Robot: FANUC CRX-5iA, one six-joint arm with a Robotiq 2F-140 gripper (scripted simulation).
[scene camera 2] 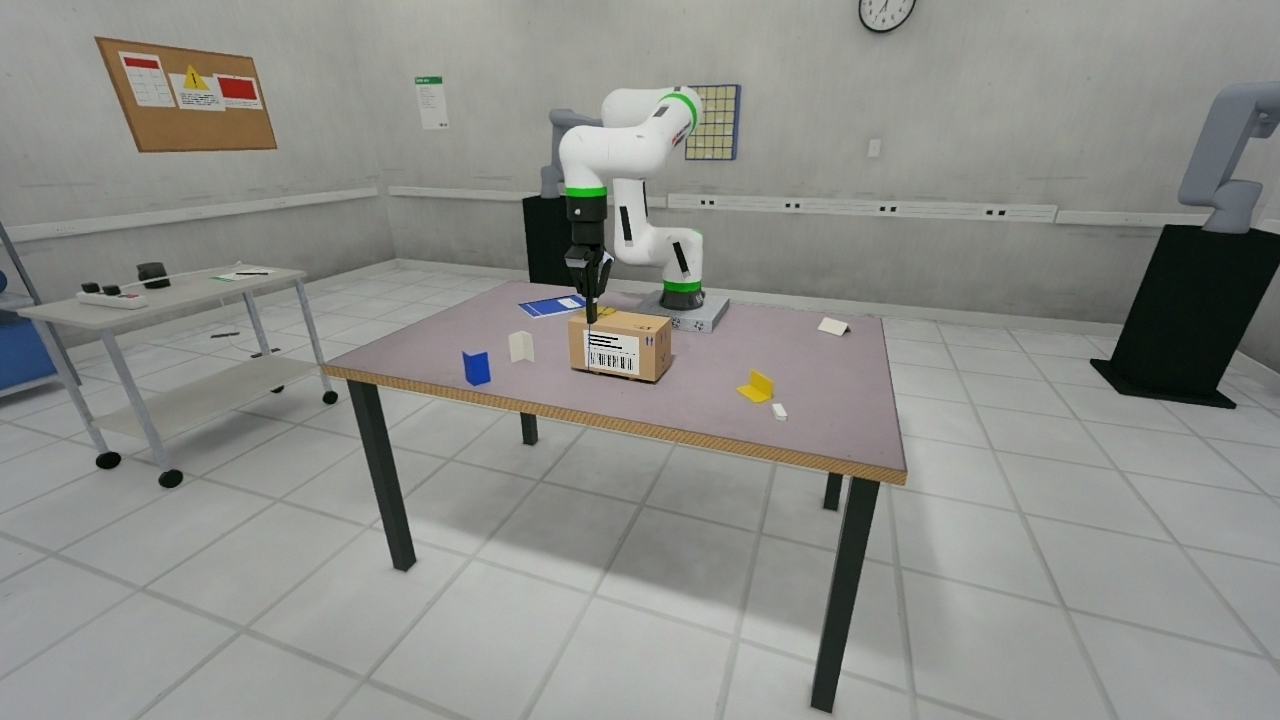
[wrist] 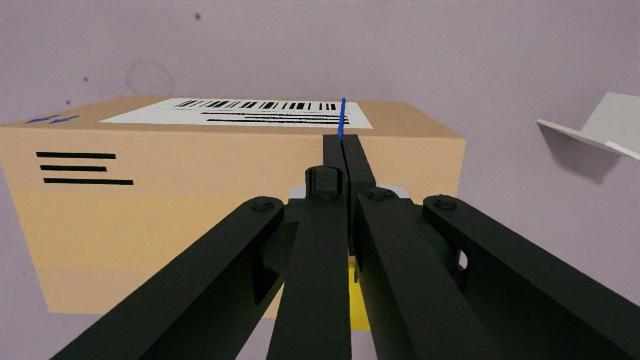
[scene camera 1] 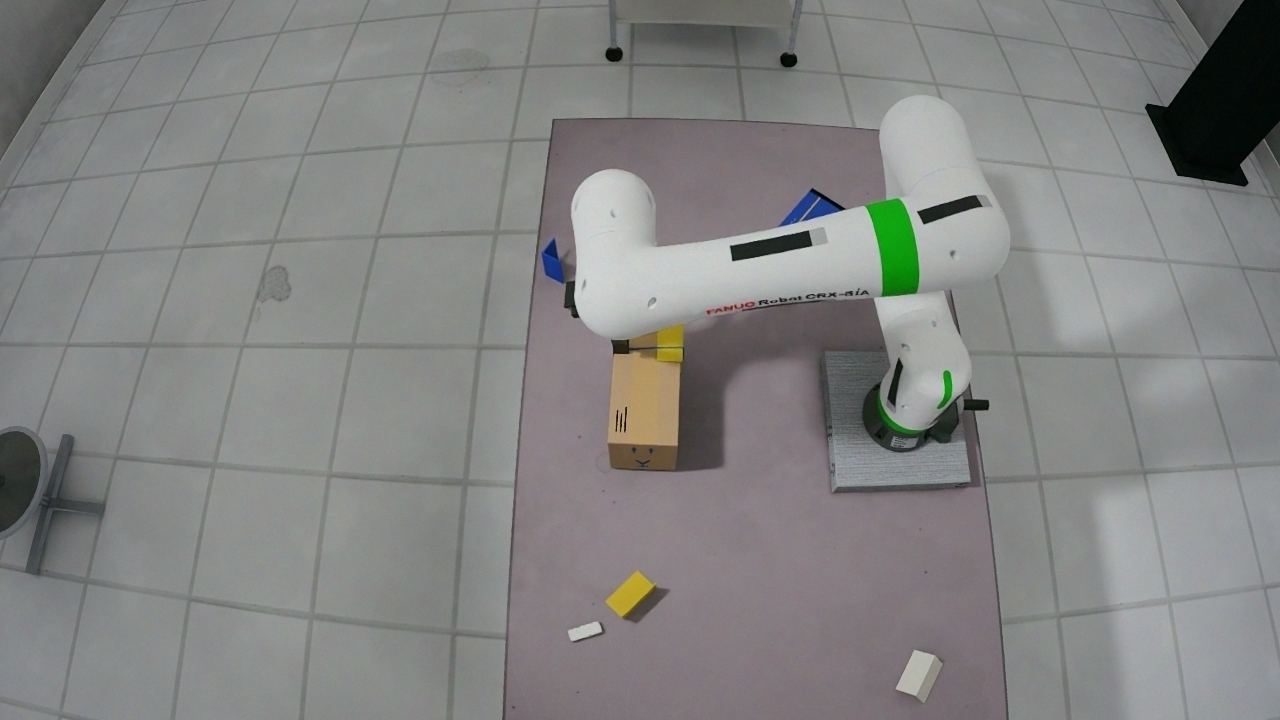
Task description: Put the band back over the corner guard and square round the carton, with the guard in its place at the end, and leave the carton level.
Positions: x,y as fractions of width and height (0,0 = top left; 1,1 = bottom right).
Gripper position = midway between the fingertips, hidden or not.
I see my gripper (scene camera 2: 0.46,0.45) and a brown carton (scene camera 1: 0.50,0.57).
The brown carton shows as well in scene camera 2 (scene camera 2: 0.49,0.48) and in the wrist view (wrist: 0.17,0.54). My gripper is seen too in the wrist view (wrist: 0.53,0.45).
